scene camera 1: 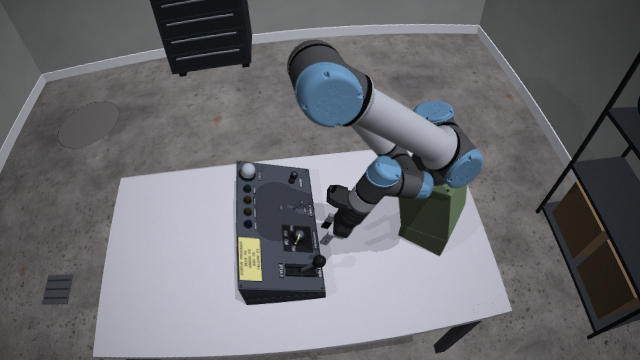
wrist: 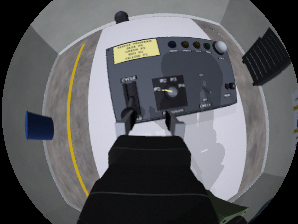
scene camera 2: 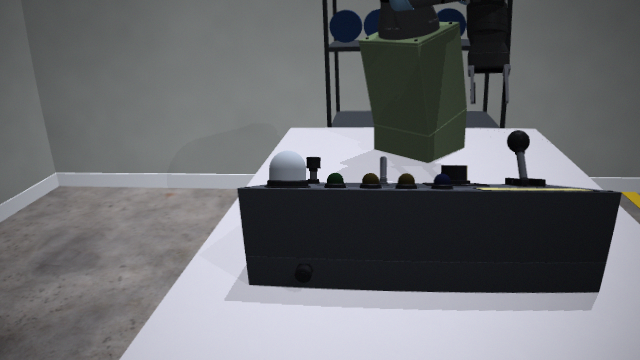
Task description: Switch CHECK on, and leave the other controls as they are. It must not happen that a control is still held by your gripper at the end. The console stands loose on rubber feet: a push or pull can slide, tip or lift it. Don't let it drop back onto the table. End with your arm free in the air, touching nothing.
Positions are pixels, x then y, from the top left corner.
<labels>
my gripper: scene camera 1 323,235; wrist; scene camera 2
dark console: scene camera 1 268,263; wrist; scene camera 2
same spot on my gripper: (scene camera 2: 506,70) = (wrist: 123,119)
same spot on dark console: (wrist: 145,66) = (scene camera 2: 503,187)
</labels>
